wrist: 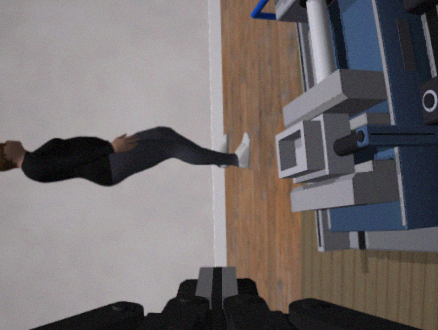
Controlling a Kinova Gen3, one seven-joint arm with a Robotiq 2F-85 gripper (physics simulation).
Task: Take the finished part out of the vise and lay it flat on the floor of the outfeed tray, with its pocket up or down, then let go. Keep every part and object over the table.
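Places are measured from the arm's base along level axes (x ahead, y left, z up), in millimetres.
Pixels of known places: gripper, fingertip midpoint: [218, 291].
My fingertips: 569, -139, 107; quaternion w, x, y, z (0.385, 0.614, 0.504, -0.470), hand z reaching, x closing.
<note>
Ahead of a thing's pixels: the offset from my fingertips to its top centre, as dx, dy, dz. "spot": to the spot under its first point. Level surfaces: height alone.
The finished part {-77, -129, -92} [314, 142], a light grey block with a rectangular pocket, is in the vise {spot: -23, -123, -147} [365, 218] at the right of the wrist view. It sits between the upper grey jaw [362, 91] and the lower grey jaw [327, 197], its pocket facing left in the view. A narrow gap shows between part and lower jaw; whether the jaws touch it is unclear. My gripper [218, 291] is shut and empty at the bottom of the view, apart from part and vise. The outfeed tray does not show.
A blue arm [395, 136] with a black round tip {spot: -72, -80, -111} [346, 144] reaches to the part's right side. A white screw {spot: -162, -121, -125} [320, 42] runs to the upper jaw, with a blue handle {spot: -219, -181, -99} [258, 10] above left. The table {dz -207} [330, 285] ends at the wooden floor [260, 225]. A person [75, 157] stands beyond.
</note>
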